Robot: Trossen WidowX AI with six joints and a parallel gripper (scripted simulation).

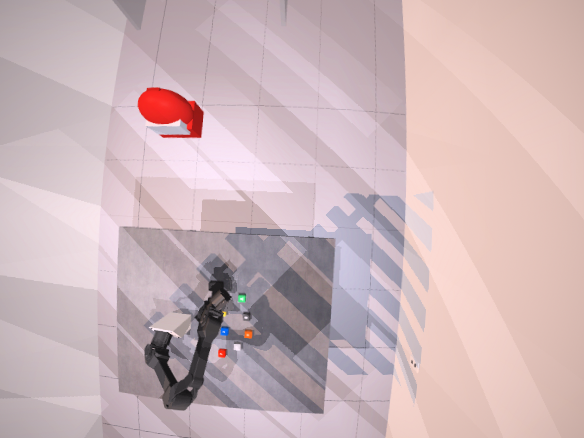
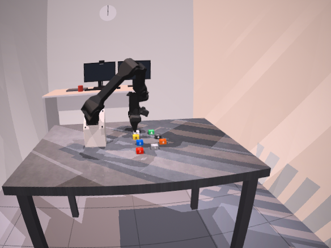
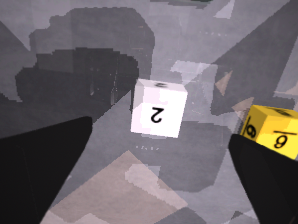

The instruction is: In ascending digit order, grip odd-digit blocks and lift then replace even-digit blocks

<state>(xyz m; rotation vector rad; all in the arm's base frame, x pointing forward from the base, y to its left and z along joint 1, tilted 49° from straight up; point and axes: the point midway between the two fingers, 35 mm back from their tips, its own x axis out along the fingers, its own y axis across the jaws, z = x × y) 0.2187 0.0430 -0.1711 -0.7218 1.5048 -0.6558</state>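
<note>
Now: the white block 10 mm below my gripper tip and 10 mm ahead of it. Also, from my gripper tip: yellow block (80 mm to the right, 10 mm below, 10 mm ahead); then blue block (180 mm to the right, 20 mm ahead, 10 mm below); then green block (100 mm ahead, 10 mm below).
</note>
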